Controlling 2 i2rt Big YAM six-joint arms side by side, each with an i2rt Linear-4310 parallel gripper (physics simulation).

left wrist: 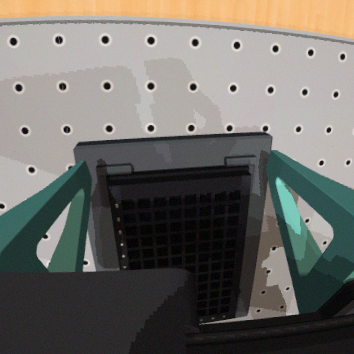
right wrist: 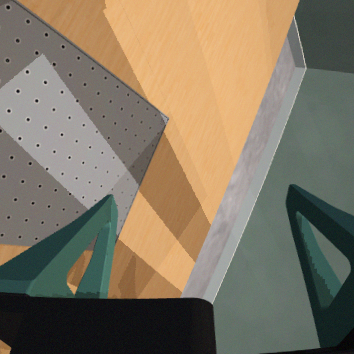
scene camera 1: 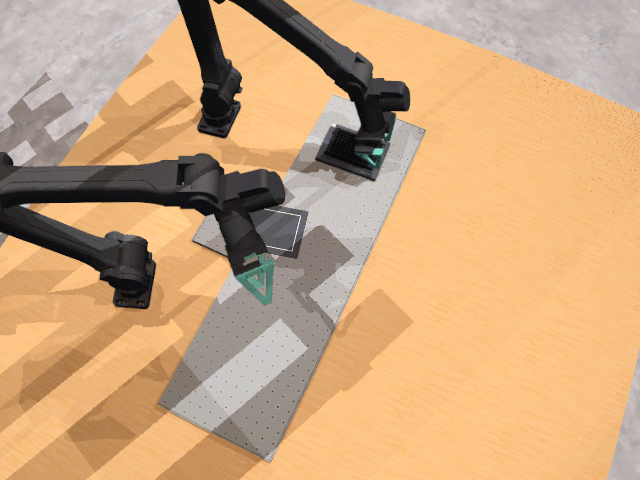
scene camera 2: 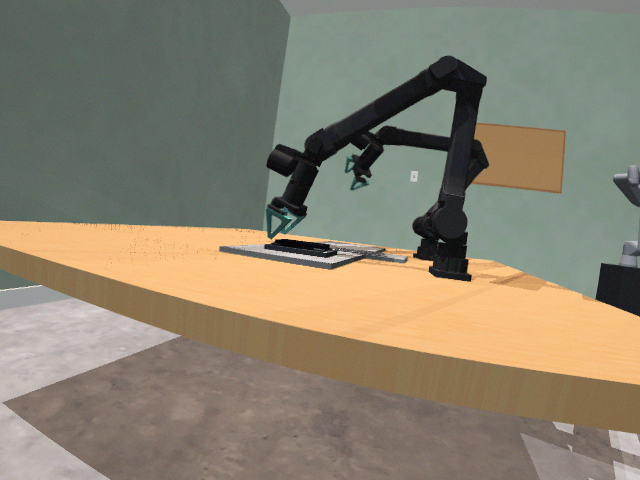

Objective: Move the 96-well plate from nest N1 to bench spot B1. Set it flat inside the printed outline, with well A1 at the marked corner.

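Places are measured from the left arm's base along level axes (x ahead, y left, z up), in centimetres.
Where they show: left gripper, fingertip midpoint: (left wrist: 178,163) (scene camera 1: 382,154) (scene camera 2: 276,235); right gripper, fingertip midpoint: (right wrist: 200,197) (scene camera 1: 264,295) (scene camera 2: 348,181); left arm's base, link origin: (scene camera 1: 219,118) (scene camera 2: 448,276); right arm's base, link origin: (scene camera 1: 135,284) (scene camera 2: 427,259).
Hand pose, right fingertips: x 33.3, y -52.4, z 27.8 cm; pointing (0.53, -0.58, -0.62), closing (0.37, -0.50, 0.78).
Observation:
Each offset is from my right fingertips to the top centre of the thing. "pt": to the spot under its first point. Level surfaces: height alone.
The black 96-well plate @(dx +4.4, dy +51.5, dz -23.9 cm) (scene camera 1: 341,143) (scene camera 2: 302,243) (left wrist: 177,225) sits in the dark grey nest @(dx +4.4, dy +51.5, dz -24.8 cm) (scene camera 1: 330,162) (left wrist: 170,151) at the upper end of the perforated board in scene camera 1. My left gripper (scene camera 1: 381,145) (scene camera 2: 278,235) (left wrist: 178,163) is open above the nest, its fingers on either side of the plate in the left wrist view, not gripping it. Its wrist hides part of the plate. The white printed outline @(pt dx -2.2, dy +25.1, dz -26.3 cm) (scene camera 1: 297,233) lies on a dark pad, partly hidden by my right arm; its marked corner cannot be made out. My right gripper (scene camera 2: 350,180) (right wrist: 200,197) is open and empty, raised over the board.
The perforated board (scene camera 1: 248,372) (scene camera 2: 279,258) (left wrist: 165,107) (right wrist: 75,125) lies on the wooden table @(dz -27.8 cm) (scene camera 1: 491,258) (scene camera 2: 206,273). The right forearm (scene camera 1: 103,180) crosses beside the outlined pad. The arm bases (scene camera 1: 219,121) (scene camera 1: 132,297) stand left of the board in scene camera 1.

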